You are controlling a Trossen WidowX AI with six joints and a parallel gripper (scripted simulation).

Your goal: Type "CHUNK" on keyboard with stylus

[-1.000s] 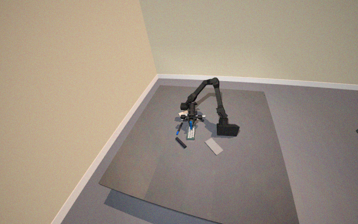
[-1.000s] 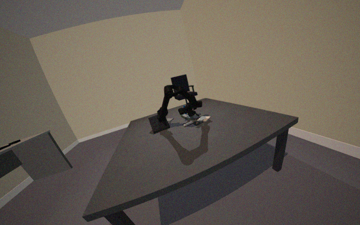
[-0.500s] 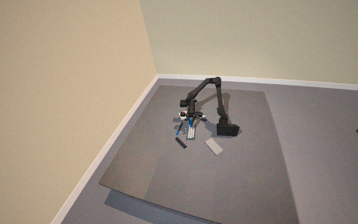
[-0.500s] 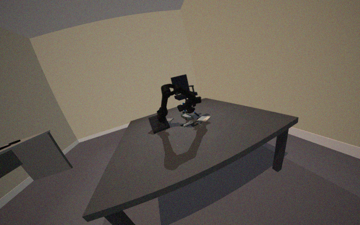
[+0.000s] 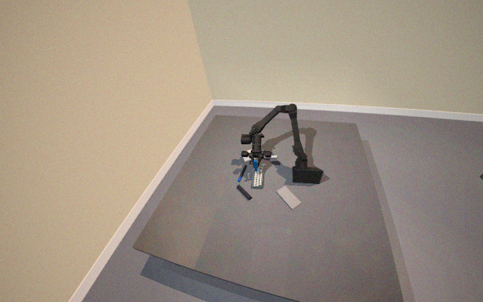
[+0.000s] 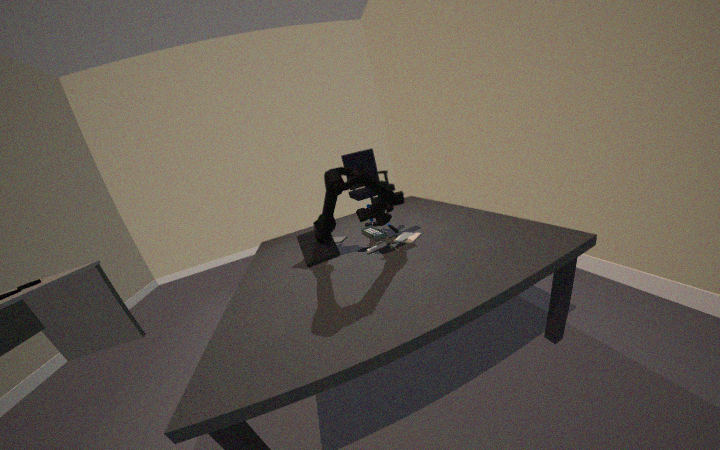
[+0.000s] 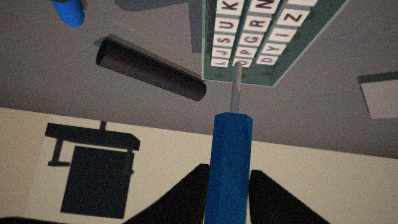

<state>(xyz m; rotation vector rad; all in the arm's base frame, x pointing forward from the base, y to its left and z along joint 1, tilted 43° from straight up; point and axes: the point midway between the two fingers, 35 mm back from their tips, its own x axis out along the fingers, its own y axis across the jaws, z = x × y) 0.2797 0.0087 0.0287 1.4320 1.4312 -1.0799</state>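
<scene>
Now: gripper tip 110 mm short of the blue pen and 100 mm above it. From my gripper tip the other things lie so: blue stylus (10 mm below); then black cylinder (120 mm to the left, 90 mm below, 70 mm ahead); then white cylinder (190 mm to the right, 90 mm below, 90 mm behind).
</scene>
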